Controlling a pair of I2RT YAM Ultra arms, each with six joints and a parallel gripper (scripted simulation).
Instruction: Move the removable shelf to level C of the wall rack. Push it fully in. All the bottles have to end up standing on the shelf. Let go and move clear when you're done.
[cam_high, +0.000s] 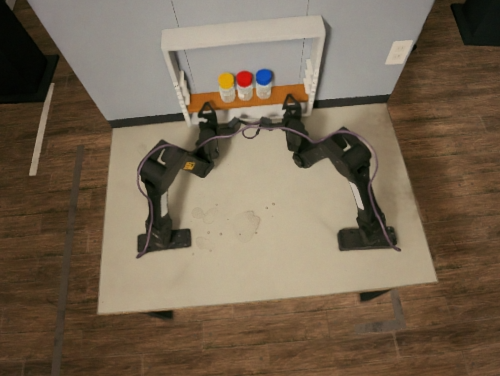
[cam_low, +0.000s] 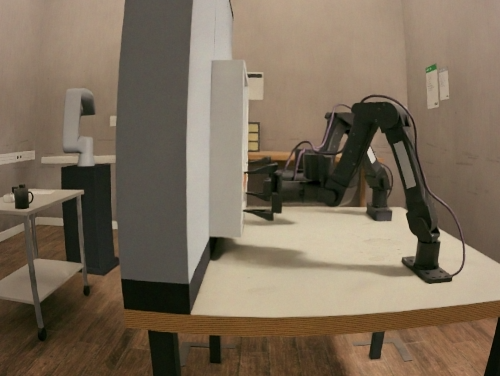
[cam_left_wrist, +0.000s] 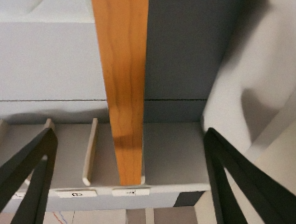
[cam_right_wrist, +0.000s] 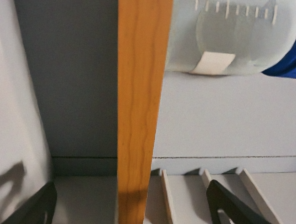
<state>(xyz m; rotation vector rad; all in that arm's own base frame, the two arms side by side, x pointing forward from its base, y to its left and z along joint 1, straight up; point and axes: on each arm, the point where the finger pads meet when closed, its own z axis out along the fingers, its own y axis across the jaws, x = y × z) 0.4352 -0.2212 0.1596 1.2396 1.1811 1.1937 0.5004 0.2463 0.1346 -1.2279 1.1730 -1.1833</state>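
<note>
Right now my left hand is 60 mm short of the yellow-capped bottle, 80 mm to the left of it and 60 mm below it. From my left hand the other things lie so: wall rack: 60 mm ahead, 150 mm to the right, 120 mm above; then removable shelf: 60 mm ahead, 150 mm to the right; then red-capped bottle: 60 mm ahead, 140 mm to the right, 60 mm above.
Now: the blue-capped bottle 4 cm ahead of my right hand, 9 cm to the left of it and 6 cm above it. From my right hand the other things lie so: wall rack: 3 cm ahead, 16 cm to the left, 11 cm above; removable shelf: 3 cm ahead, 16 cm to the left; red-capped bottle: 4 cm ahead, 16 cm to the left, 6 cm above.
</note>
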